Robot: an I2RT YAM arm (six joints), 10 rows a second.
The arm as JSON. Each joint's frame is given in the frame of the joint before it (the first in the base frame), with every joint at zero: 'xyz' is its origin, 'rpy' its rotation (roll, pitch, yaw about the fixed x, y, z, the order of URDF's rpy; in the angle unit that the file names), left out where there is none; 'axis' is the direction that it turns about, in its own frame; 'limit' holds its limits. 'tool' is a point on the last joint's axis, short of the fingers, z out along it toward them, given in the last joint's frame.
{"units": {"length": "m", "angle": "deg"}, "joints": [
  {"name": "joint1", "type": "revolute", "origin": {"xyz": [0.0, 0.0, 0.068], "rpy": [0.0, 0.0, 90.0]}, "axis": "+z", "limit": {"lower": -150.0, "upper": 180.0}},
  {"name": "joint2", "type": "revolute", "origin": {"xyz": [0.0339, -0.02, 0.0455], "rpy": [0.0, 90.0, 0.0]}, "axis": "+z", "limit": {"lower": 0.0, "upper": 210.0}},
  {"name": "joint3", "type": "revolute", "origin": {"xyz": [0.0, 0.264, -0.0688], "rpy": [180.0, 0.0, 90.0]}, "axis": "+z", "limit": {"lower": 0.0, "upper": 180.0}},
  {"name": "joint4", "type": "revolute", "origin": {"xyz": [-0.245, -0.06, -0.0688], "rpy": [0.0, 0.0, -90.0]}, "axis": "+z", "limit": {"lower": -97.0, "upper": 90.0}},
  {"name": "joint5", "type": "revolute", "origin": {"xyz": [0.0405, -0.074, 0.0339], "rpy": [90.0, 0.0, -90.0]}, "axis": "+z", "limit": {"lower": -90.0, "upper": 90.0}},
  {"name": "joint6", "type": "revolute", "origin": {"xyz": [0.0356, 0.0, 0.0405], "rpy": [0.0, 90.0, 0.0]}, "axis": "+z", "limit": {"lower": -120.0, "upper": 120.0}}
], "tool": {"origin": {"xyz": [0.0, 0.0, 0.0], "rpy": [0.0, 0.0, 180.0]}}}
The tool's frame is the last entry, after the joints.
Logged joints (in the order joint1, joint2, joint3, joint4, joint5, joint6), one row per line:
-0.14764 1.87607 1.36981 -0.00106 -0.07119 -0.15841
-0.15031 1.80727 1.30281 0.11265 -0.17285 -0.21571
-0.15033 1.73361 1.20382 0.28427 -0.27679 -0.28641
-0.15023 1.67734 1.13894 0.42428 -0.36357 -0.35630
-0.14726 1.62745 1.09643 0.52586 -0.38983 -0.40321
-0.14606 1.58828 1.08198 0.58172 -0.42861 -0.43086
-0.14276 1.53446 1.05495 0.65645 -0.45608 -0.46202
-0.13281 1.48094 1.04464 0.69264 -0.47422 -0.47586
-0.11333 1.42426 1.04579 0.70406 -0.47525 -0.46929
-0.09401 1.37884 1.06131 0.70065 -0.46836 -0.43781
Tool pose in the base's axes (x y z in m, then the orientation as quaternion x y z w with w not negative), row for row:
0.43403 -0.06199 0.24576 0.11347 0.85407 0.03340 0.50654
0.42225 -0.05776 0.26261 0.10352 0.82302 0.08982 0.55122
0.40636 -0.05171 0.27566 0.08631 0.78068 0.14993 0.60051
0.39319 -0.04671 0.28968 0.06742 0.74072 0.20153 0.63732
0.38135 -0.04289 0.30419 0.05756 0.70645 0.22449 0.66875
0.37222 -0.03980 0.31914 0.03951 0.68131 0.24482 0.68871
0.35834 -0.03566 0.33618 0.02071 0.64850 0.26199 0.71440
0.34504 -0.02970 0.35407 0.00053 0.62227 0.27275 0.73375
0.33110 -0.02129 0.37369 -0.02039 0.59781 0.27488 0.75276
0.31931 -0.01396 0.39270 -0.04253 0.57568 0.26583 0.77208
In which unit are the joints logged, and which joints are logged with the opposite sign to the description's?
The joints are logged in radians. Opposite sign: joint6.
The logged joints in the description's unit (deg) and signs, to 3 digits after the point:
-8.459 107.491 78.484 -0.061 -4.079 9.076
-8.612 103.549 74.646 6.454 -9.904 12.359
-8.613 99.329 68.974 16.287 -15.859 16.410
-8.608 96.105 65.256 24.309 -20.831 20.414
-8.437 93.246 62.821 30.130 -22.336 23.102
-8.369 91.002 61.993 33.330 -24.558 24.686
-8.180 87.918 60.444 37.612 -26.131 26.472
-7.609 84.852 59.853 39.685 -27.171 27.265
-6.493 81.604 59.919 40.340 -27.230 26.888
-5.386 79.002 60.809 40.144 -26.835 25.085

